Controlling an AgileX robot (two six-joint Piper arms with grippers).
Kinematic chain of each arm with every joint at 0, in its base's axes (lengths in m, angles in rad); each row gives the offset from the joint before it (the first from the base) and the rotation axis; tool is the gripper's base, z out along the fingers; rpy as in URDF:
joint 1: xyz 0 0 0.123 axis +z
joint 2: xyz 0 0 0 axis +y
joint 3: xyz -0.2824 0 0.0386 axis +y
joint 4: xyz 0.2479 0 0.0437 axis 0.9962 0 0.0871
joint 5: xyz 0 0 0 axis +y
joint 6: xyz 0.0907 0 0.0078 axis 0.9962 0 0.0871
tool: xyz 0 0 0 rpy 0 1.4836 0
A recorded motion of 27 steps. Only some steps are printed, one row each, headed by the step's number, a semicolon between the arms.
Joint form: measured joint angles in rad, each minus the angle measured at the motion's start. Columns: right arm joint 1, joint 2, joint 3, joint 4, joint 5, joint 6; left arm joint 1, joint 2, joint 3, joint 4, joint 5, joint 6.
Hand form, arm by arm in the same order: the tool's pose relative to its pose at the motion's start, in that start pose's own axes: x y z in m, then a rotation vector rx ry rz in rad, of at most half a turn. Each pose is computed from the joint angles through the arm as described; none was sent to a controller.
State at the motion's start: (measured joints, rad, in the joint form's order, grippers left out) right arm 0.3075 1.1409 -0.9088 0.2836 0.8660 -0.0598; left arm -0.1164 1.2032 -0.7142 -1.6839 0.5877 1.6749
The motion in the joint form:
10: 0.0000 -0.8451 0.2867 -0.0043 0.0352 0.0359; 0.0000 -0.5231 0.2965 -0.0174 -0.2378 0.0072
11: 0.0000 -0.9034 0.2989 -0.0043 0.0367 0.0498; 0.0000 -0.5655 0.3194 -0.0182 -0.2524 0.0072
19: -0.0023 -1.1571 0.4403 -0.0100 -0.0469 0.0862; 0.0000 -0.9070 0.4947 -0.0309 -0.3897 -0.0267
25: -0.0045 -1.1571 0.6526 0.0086 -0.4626 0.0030; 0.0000 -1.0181 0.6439 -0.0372 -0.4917 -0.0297
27: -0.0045 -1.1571 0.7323 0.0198 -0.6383 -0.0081; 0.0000 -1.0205 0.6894 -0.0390 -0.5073 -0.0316
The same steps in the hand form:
10: 0.1404 0.0060 -0.1074 -0.0739 -0.5047 -0.0872; 0.0356 -0.0378 -0.0938 -0.2305 -0.1852 0.0935
11: 0.1503 0.0057 -0.1117 -0.0839 -0.5471 -0.0838; 0.0401 -0.0402 -0.0999 -0.2443 -0.2022 0.0999
19: 0.1892 -0.0032 -0.1021 -0.1102 -0.7379 -0.0704; 0.0809 -0.0516 -0.1408 -0.3653 -0.3595 0.1029
25: 0.1761 -0.0179 -0.0642 -0.0645 -0.9522 -0.0754; 0.1249 -0.0398 -0.1416 -0.4675 -0.3243 0.0615
27: 0.1740 -0.0245 -0.0523 -0.0488 -1.0507 -0.0544; 0.1395 -0.0353 -0.1380 -0.4857 -0.2838 0.0410

